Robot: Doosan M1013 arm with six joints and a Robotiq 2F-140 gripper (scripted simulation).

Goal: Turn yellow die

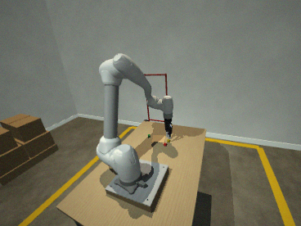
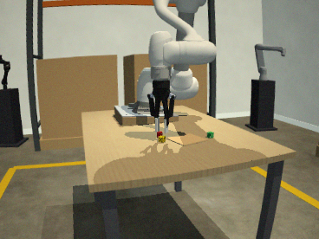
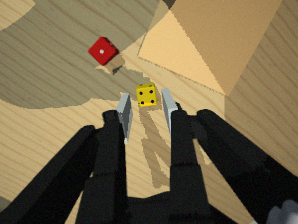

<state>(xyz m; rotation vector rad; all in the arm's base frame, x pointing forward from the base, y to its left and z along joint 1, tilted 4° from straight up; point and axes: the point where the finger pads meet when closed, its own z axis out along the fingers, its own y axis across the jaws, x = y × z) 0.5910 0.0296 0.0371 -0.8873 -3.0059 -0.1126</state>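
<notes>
Right now my hand is 6 cm above the yellow die. Also, from my hand: green die 3 cm behind, 24 cm to the left, 6 cm below; then tan mat 1 cm behind, 12 cm to the left, 7 cm below; then red die 8 cm behind, 6 cm below.
</notes>
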